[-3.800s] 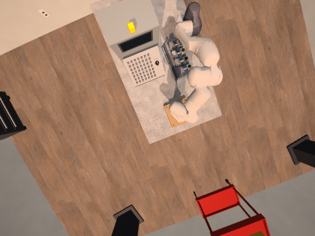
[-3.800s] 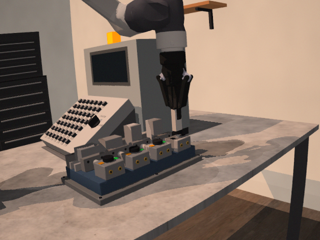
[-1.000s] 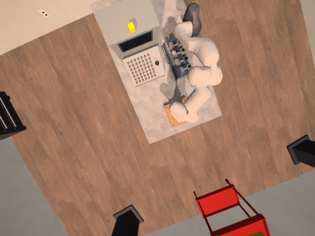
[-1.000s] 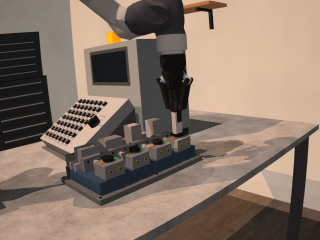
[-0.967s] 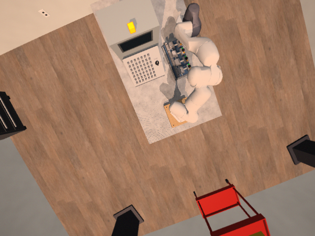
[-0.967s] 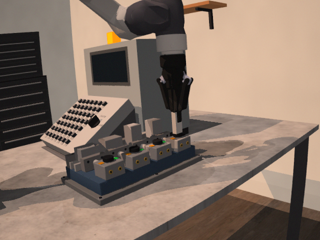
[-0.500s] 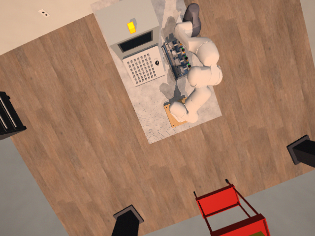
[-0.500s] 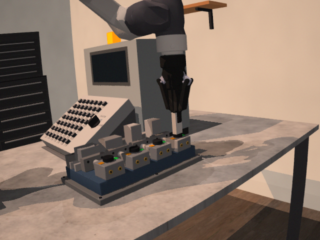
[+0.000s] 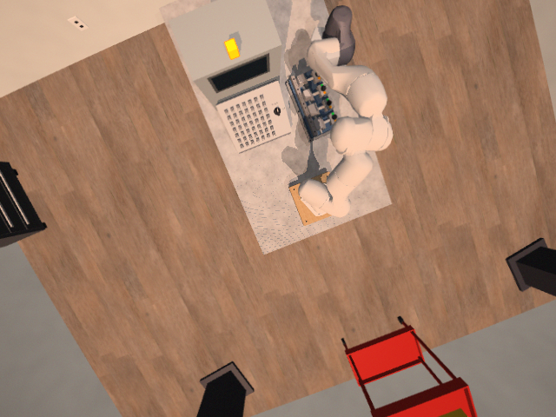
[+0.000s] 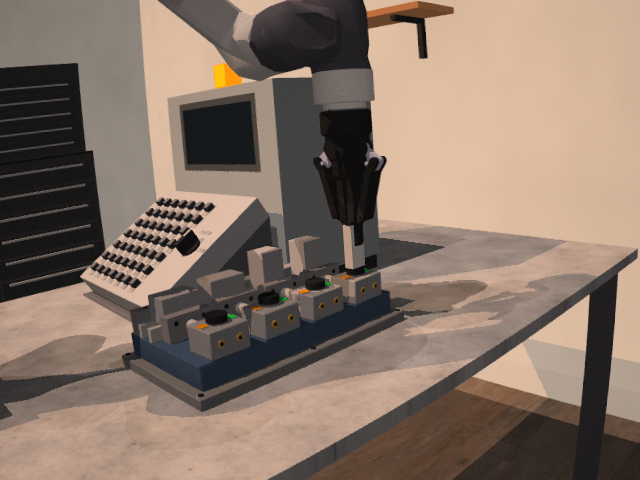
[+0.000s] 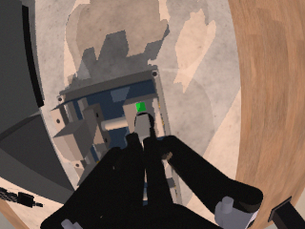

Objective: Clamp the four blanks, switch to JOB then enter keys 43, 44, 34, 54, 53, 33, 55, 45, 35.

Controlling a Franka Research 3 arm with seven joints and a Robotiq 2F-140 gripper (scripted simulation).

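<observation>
Now: hand 60 mm past the black selector knob and 310 mm to the right of it. Also, from my hand: keypad: 20 mm behind, 410 mm to the left, 50 mm below.
</observation>
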